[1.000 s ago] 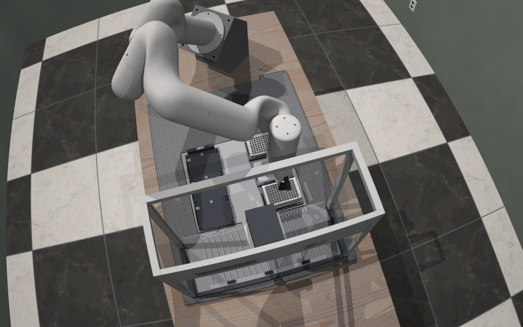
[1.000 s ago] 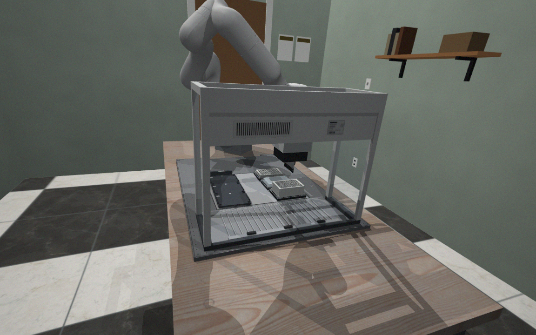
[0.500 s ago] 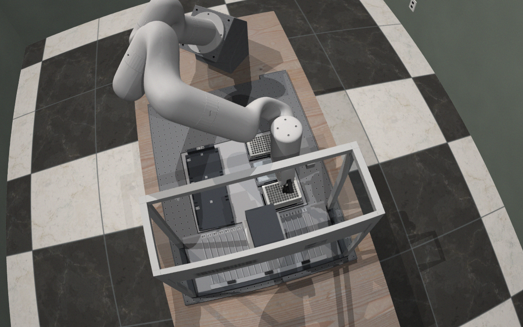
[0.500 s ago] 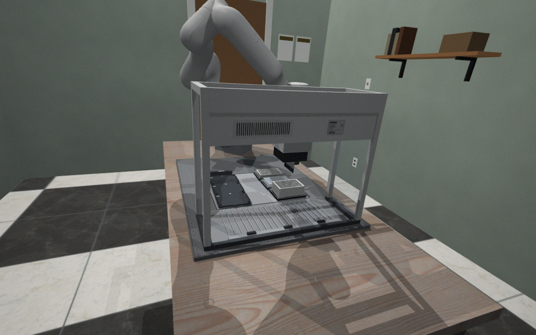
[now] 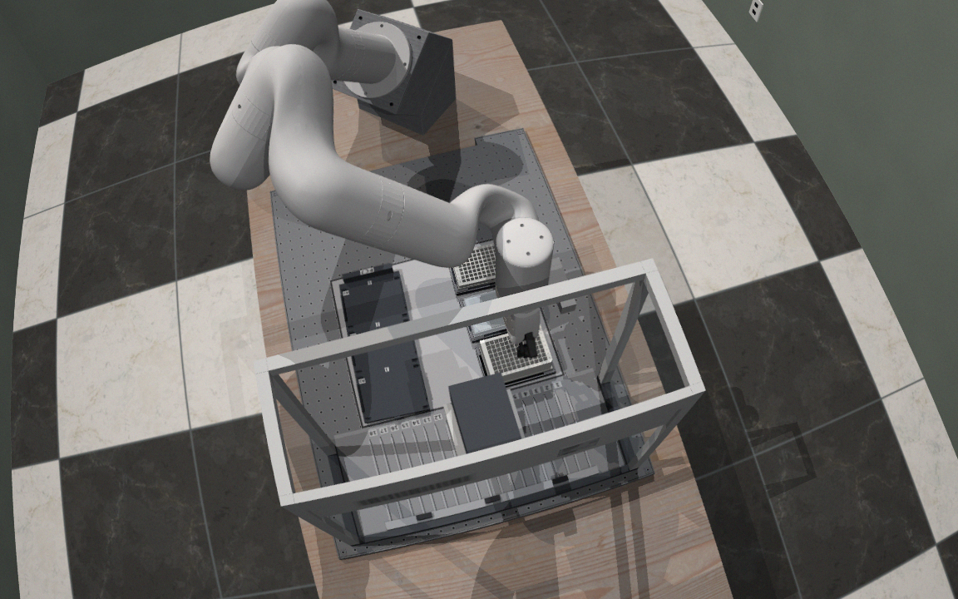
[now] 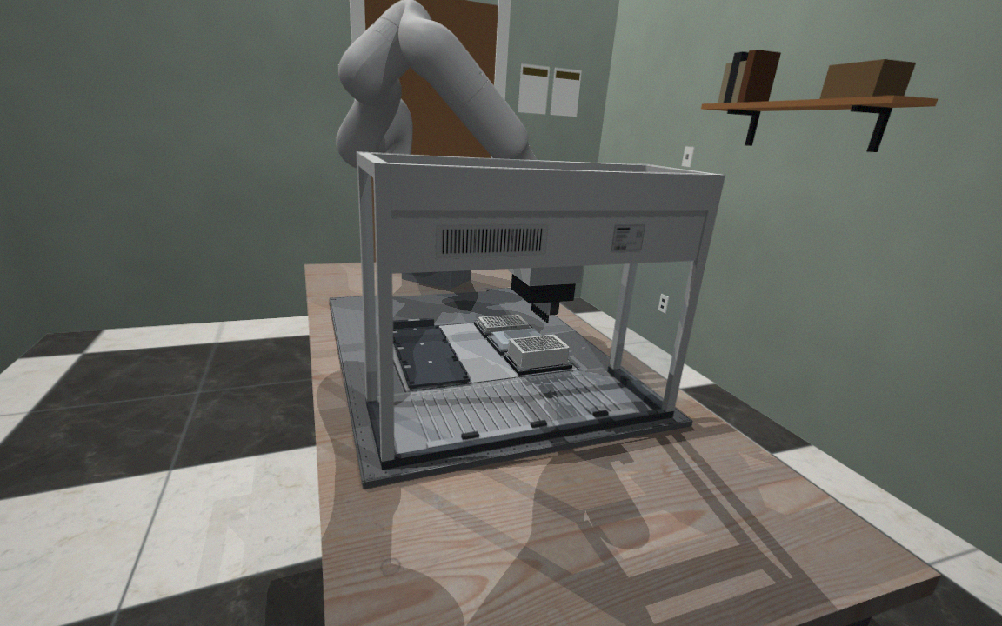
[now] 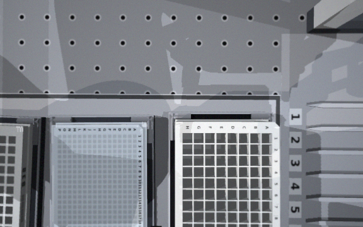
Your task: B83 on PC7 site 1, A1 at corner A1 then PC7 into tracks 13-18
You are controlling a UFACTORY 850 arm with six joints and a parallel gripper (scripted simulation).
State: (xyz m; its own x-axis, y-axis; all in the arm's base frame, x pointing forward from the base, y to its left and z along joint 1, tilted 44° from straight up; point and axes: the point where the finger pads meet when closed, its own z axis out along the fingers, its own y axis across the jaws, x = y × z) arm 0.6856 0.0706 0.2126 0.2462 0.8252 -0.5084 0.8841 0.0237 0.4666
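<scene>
My hand is 150 mm above the nest S3. Also, from my hand: 96-well plate B38 (210 mm behind, 60 mm to the left, 140 mm below); plate carrier PC7 (170 mm behind, 210 mm to the right, 140 mm below); frame bar (60 mm ahead, 150 mm to the right, 310 mm above).
</scene>
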